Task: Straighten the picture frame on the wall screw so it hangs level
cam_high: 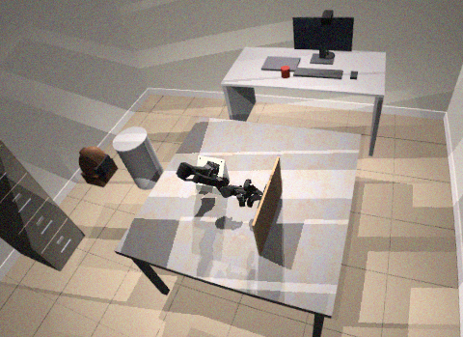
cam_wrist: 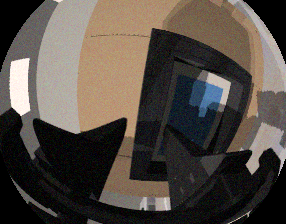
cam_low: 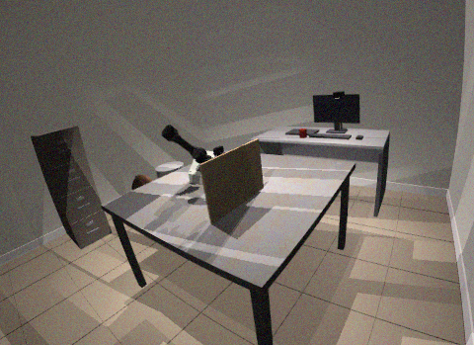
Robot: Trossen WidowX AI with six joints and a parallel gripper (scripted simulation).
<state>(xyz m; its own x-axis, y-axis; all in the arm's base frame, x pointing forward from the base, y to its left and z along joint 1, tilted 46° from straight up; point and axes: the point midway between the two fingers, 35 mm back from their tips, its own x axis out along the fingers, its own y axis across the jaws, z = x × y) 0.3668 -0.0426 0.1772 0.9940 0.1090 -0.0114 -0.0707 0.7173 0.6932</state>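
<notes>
Now: the picture frame 50 mm below my gripper tip and 10 mm ahead of it. Round my gripper tip: tan board wall 60 mm below, 20 mm ahead, 10 mm to the right.
</notes>
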